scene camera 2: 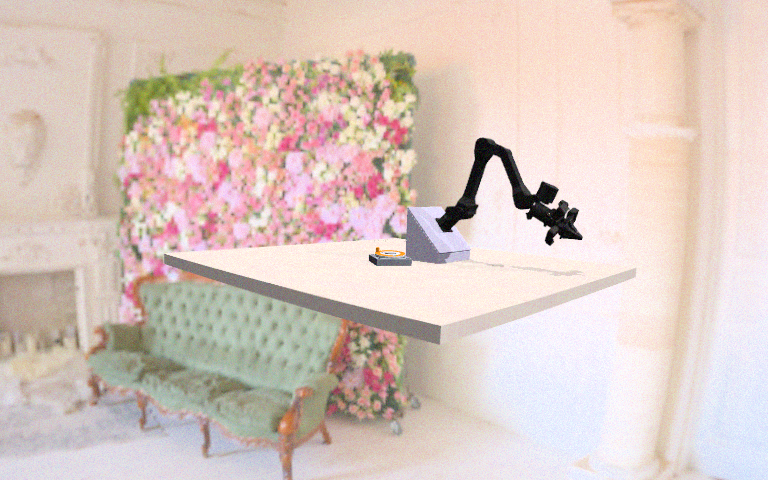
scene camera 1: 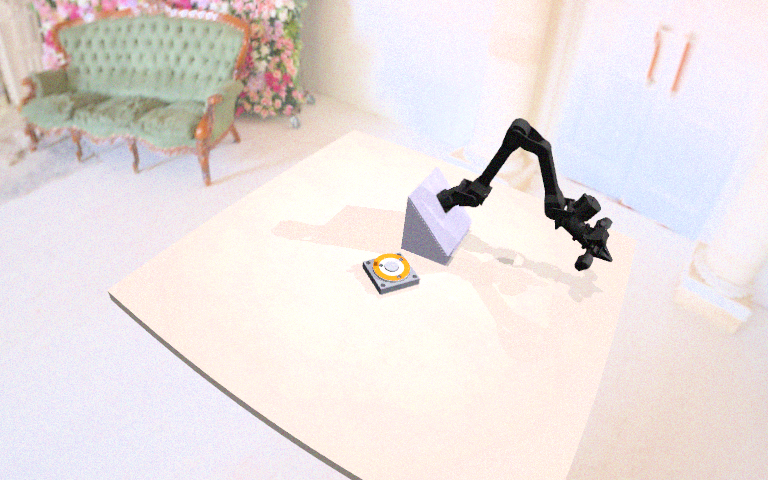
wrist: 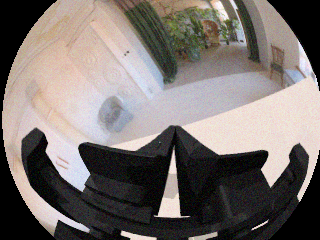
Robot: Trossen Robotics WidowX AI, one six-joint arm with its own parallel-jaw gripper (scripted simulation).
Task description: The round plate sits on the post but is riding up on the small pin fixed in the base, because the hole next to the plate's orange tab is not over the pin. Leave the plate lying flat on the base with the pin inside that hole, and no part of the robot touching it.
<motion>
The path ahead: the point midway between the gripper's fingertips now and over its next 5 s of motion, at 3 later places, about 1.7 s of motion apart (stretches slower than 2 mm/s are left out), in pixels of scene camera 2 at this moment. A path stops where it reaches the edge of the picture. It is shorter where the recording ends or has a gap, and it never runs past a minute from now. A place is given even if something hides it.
My gripper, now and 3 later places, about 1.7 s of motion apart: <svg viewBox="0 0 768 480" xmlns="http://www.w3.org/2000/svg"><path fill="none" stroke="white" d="M582 238L379 242L376 248L382 236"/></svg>
</motion>
